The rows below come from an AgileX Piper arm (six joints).
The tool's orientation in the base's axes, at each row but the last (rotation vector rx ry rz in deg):
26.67, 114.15, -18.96
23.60, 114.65, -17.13
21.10, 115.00, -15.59
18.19, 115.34, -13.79
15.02, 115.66, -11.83
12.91, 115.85, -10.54
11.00, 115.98, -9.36
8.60, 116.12, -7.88
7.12, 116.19, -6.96
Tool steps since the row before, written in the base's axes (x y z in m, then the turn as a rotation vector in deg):
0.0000, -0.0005, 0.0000, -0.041, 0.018, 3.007
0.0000, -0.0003, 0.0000, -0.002, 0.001, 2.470
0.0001, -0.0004, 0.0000, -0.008, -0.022, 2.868
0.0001, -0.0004, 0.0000, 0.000, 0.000, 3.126
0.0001, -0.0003, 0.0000, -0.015, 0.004, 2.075
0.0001, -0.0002, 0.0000, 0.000, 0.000, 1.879
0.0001, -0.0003, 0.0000, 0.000, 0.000, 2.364
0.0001, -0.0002, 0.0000, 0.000, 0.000, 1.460
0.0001, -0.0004, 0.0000, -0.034, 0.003, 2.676
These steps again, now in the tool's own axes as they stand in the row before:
-0.0001, -0.0004, 0.0002, -2.674, -0.094, -1.373
0.0000, -0.0003, 0.0001, -2.212, -0.077, -1.097
-0.0001, -0.0003, 0.0002, -2.569, -0.113, -1.270
-0.0001, -0.0003, 0.0002, -2.801, -0.097, -1.384
-0.0001, -0.0003, 0.0002, -1.853, -0.065, -0.933
-0.0001, -0.0002, 0.0001, -1.684, -0.059, -0.832
-0.0001, -0.0003, 0.0001, -2.118, -0.074, -1.047
-0.0001, -0.0002, 0.0001, -1.308, -0.046, -0.646
-0.0001, -0.0004, 0.0001, -2.383, -0.086, -1.216

